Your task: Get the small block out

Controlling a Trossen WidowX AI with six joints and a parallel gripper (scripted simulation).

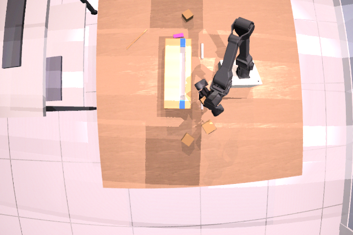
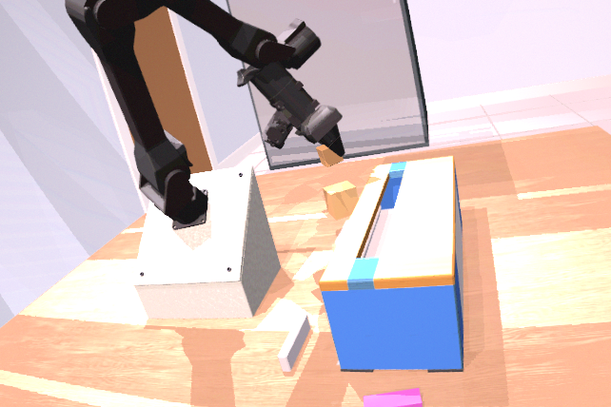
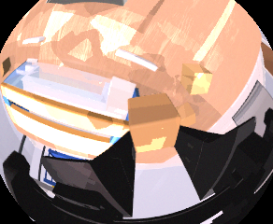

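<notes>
The orange block is 20 mm behind my gripper tip and 10 mm to the right of it. Round my gripper tip: thin stick (430 mm to the right, 320 mm ahead, 170 mm below); box (170 mm to the right, 110 mm below, 60 mm ahead).
</notes>
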